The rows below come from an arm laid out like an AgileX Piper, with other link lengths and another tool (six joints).
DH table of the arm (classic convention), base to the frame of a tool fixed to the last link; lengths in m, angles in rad. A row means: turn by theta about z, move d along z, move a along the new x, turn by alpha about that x. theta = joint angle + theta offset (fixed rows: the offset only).
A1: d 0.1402; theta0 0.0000; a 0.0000; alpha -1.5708
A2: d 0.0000; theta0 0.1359; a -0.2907; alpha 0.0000
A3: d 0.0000; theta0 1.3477; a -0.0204; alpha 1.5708
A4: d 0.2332; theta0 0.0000; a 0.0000; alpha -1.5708
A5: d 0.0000; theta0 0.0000; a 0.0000; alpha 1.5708
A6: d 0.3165; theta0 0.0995; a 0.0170; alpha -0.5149
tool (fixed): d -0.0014; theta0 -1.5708; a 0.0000; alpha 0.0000
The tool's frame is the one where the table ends.
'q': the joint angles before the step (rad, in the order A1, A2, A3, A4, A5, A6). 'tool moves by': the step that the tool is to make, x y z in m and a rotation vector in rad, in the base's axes. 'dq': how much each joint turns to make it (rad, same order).
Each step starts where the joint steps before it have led.
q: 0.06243, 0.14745, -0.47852, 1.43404, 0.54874, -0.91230
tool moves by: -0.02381, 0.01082, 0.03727, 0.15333, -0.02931, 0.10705
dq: -0.00004, 0.00000, -0.00471, 0.23643, 0.03534, -0.06473
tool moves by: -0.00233, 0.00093, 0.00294, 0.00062, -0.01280, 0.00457
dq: 0.00006, 0.00001, -0.00003, 0.02012, 0.00556, -0.02214
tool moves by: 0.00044, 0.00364, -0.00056, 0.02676, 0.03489, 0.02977
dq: 0.00002, 0.01444, -0.00303, 0.00387, 0.01274, 0.04180
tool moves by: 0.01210, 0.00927, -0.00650, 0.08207, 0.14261, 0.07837
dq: 0.00002, 0.07354, -0.01246, 0.00001, 0.02929, 0.13899
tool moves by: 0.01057, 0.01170, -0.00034, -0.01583, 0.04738, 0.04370
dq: -0.00001, 0.09193, -0.03936, -0.00002, 0.04570, 0.00223
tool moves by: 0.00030, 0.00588, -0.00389, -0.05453, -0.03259, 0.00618
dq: 0.00168, 0.02091, -0.00305, 0.00047, 0.02606, -0.06917
